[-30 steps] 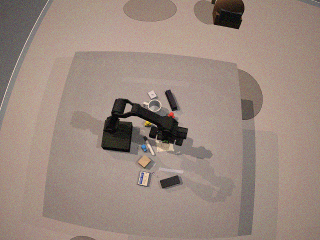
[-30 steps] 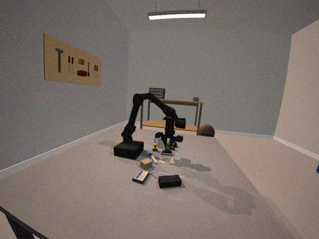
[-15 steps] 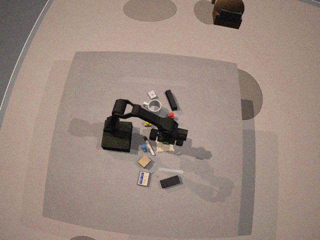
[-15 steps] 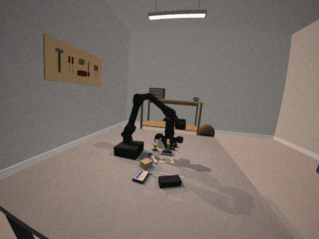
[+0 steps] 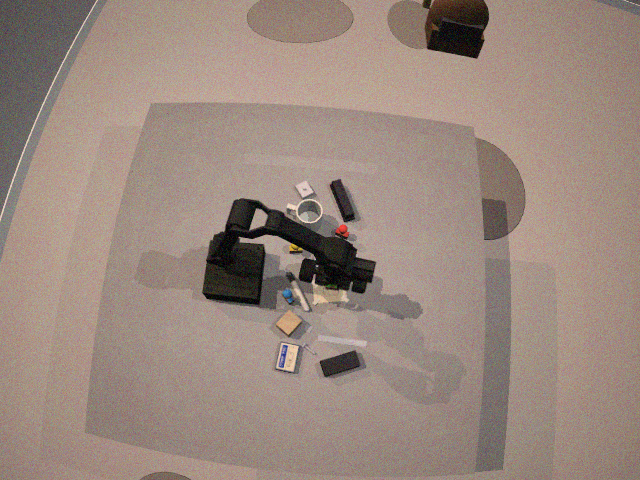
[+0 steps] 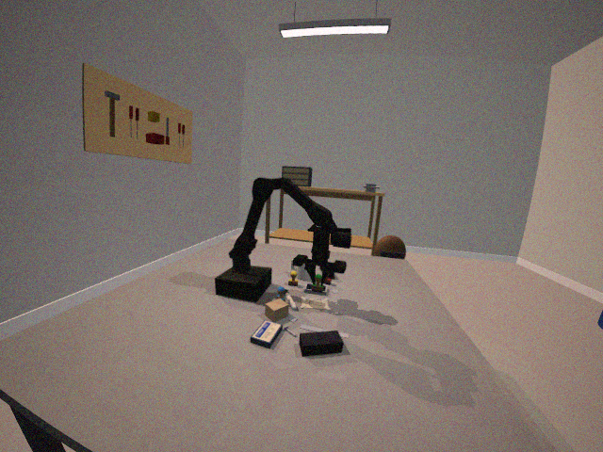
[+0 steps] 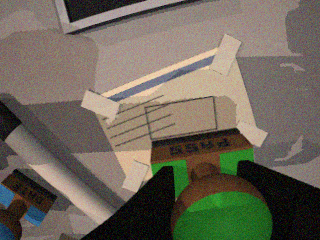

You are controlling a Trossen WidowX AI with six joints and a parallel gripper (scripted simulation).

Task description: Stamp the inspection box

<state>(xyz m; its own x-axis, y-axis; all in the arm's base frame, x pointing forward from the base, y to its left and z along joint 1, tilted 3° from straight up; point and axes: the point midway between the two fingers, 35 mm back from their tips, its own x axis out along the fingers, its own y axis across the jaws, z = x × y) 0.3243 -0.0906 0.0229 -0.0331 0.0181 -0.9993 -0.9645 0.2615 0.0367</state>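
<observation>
The inspection card is 1 cm behind my gripper tip and 8 cm below it. From my gripper tip the other things lie so: marker: 11 cm behind, 2 cm to the left, 7 cm below; then dark ink pad: 10 cm to the left, 7 cm below; then blue stamp: 13 cm behind, 2 cm to the right, 6 cm below.
</observation>
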